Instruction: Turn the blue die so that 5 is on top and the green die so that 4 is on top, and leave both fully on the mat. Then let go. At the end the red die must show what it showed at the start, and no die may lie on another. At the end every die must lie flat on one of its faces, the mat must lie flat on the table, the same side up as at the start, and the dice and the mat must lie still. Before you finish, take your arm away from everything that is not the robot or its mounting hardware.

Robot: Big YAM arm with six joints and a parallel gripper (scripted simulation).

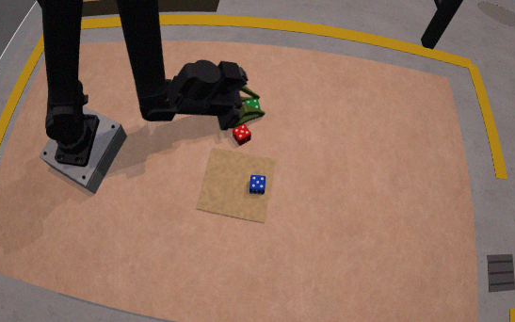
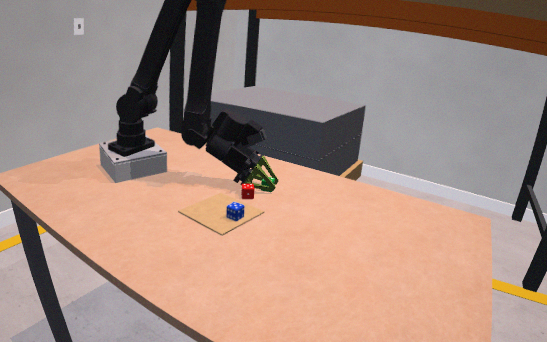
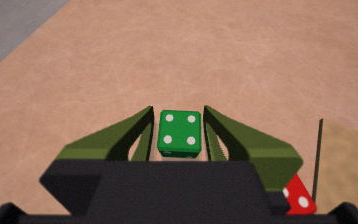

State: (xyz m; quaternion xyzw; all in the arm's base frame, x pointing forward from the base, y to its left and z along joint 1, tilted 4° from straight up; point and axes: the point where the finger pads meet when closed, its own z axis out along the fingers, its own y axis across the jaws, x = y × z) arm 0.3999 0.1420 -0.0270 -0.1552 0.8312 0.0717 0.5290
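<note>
Right now the green die is 10 mm behind my hand and 10 mm to the right of it. The rest, counted from my hand: tan mat: 30 mm behind, 180 mm to the right, 10 mm below; red die: 30 mm behind, 80 mm to the right; blue die: 10 mm ahead, 190 mm to the right.
</note>
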